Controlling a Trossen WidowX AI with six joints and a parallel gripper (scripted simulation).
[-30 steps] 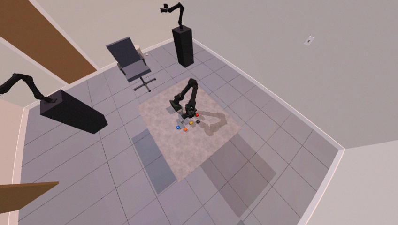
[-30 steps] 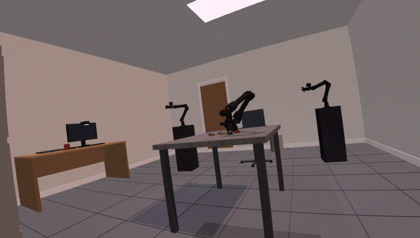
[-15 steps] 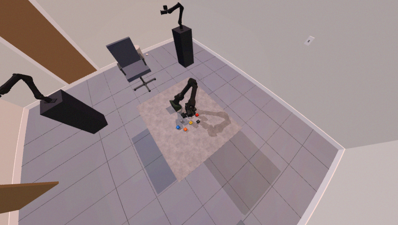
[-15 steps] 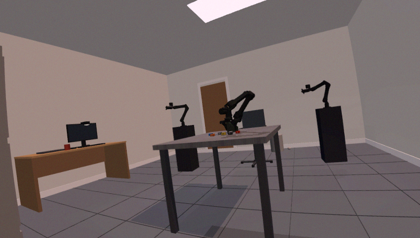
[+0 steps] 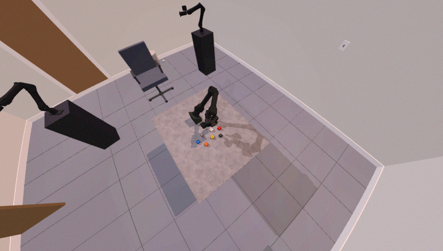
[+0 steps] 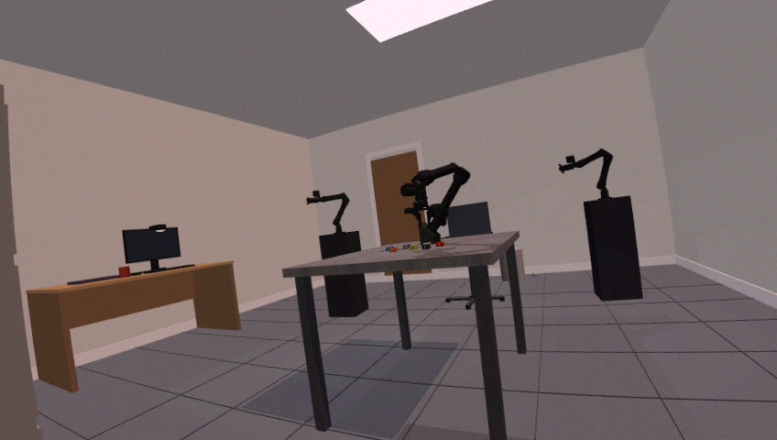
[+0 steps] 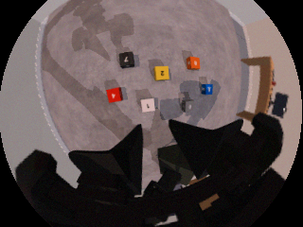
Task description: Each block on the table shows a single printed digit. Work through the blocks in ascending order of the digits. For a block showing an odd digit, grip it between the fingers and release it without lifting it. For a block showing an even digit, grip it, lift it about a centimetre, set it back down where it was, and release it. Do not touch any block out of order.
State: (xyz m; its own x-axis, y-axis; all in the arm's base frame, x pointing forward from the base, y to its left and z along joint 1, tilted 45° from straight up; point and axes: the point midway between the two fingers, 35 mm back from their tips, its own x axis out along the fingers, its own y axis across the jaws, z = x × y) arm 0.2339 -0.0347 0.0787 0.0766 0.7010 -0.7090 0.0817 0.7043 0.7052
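The yellow block lies 8 cm ahead of my gripper tip, 5 cm to the right of it and 10 cm below it. Round my gripper tip: red block (5 cm ahead, 8 cm to the left, 10 cm below); then orange block (10 cm ahead, 15 cm to the right, 10 cm below); then dark grey block (13 cm ahead, 3 cm to the left, 10 cm below).
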